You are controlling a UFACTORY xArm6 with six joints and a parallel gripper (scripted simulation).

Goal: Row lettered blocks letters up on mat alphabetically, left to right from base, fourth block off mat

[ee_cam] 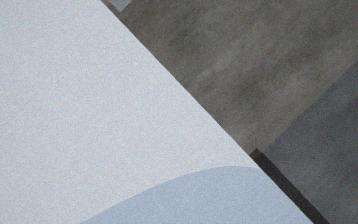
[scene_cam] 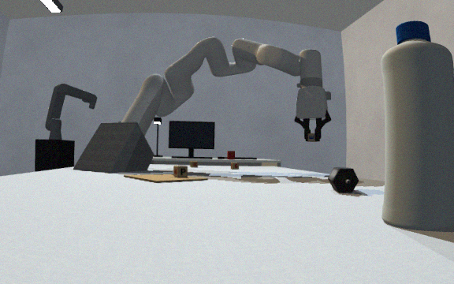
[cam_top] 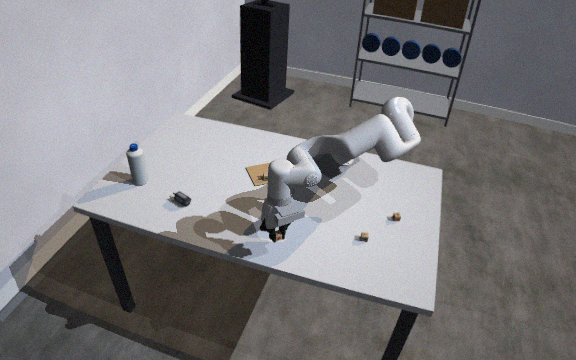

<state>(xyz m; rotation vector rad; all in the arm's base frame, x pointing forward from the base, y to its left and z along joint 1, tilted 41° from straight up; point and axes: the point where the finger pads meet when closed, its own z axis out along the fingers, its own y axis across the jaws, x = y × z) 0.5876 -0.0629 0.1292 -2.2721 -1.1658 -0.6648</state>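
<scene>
My hand is 40 cm past the tan mat, 30 cm to the left of it and 12 cm above it. From my hand the other things lie so: white bottle: 73 cm to the right, 5 cm behind, 4 cm below; black hexagonal object: 49 cm to the right, 10 cm below, 5 cm behind.
</scene>
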